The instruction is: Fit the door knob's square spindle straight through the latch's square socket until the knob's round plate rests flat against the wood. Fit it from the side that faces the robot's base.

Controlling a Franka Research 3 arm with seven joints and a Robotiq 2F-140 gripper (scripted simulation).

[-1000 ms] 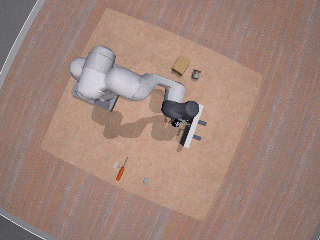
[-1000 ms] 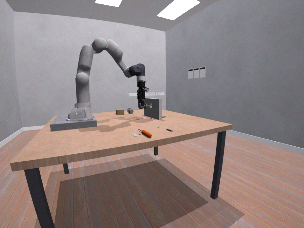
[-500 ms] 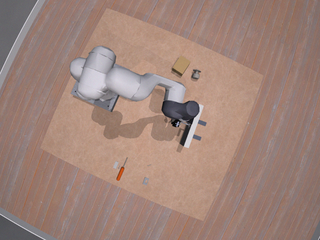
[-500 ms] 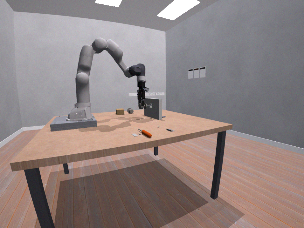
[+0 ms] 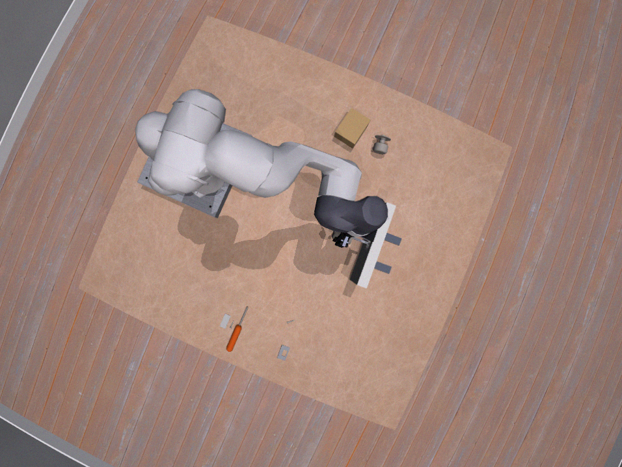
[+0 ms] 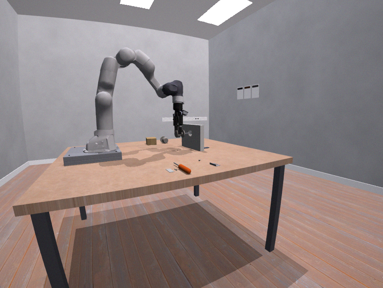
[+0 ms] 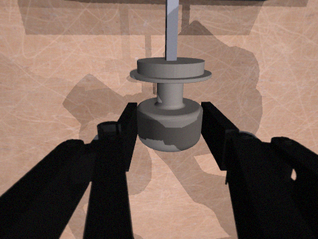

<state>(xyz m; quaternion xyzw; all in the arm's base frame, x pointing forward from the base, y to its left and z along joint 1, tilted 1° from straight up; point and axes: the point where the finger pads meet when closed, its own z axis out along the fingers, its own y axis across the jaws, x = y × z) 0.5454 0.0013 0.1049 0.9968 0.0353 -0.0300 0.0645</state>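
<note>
The wood slab lies 13 cm ahead of my hand, 4 cm below it and 1 cm to the left of it.
</note>
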